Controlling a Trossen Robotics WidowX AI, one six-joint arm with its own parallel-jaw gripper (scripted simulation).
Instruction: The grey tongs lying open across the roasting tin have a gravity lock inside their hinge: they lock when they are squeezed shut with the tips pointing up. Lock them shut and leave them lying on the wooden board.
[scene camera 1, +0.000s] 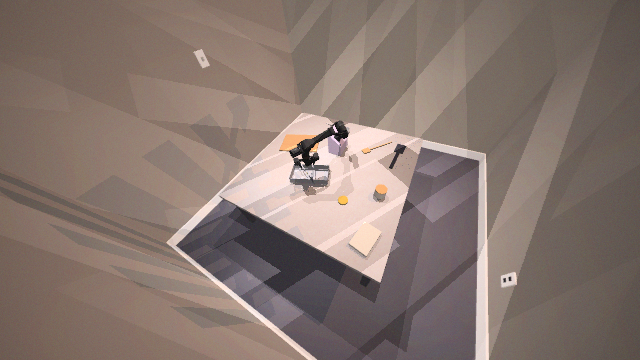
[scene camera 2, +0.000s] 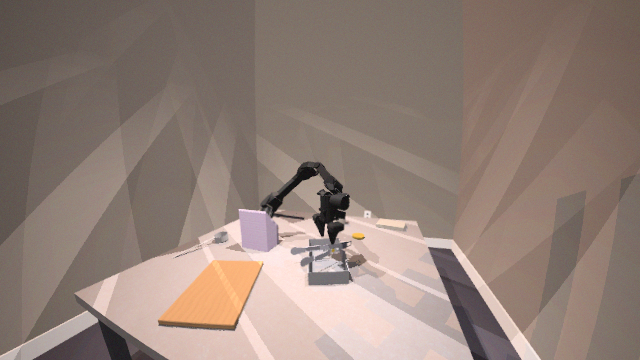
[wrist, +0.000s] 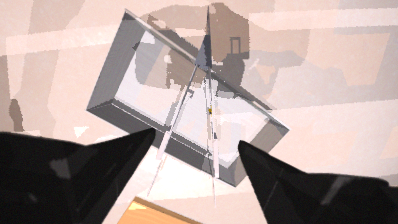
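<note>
Nothing is held by my gripper (scene camera 2: 327, 240), which is open, and the wrist view lets me see my gripper (wrist: 197, 138) too. There is a grey roasting tin (scene camera 2: 333, 269). I also see a wooden board (scene camera 2: 215, 299).
</note>
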